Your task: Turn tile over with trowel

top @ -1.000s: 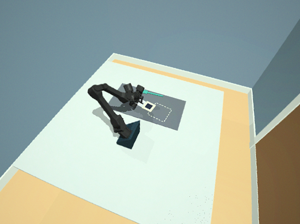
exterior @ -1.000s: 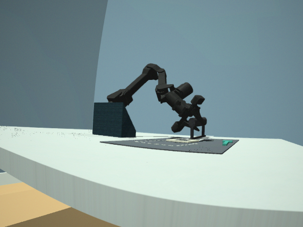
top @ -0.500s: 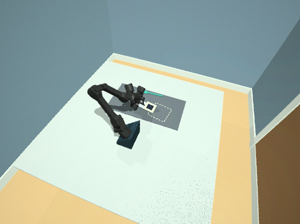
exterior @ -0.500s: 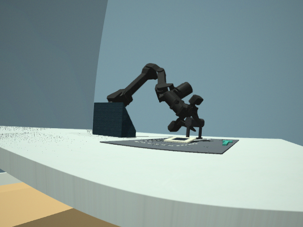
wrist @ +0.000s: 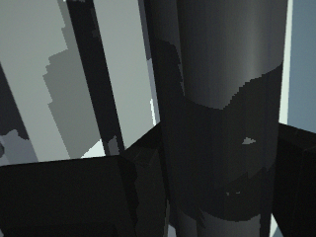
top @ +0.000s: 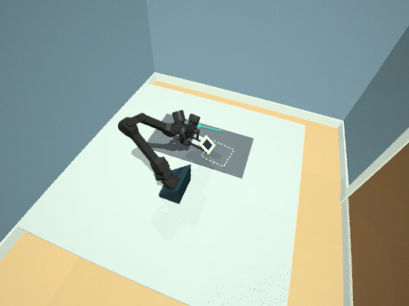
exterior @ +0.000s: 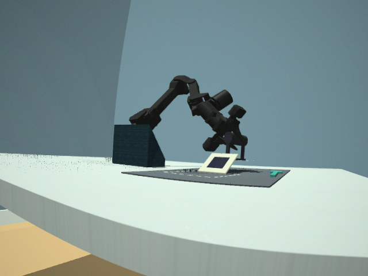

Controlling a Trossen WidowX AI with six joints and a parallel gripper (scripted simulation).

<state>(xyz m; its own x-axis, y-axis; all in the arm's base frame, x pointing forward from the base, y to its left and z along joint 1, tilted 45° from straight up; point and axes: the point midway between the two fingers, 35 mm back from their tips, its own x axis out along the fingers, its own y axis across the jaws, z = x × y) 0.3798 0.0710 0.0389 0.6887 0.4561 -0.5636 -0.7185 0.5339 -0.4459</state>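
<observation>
My gripper tip is now 30 mm past the cream tile, 100 mm to the left of it and 60 mm above it. From my gripper tip the other things lie so: teal trowel: 130 mm ahead, 10 mm to the right, 80 mm below; then dark grey mat: 10 mm behind, 40 mm to the right, 100 mm below.
</observation>
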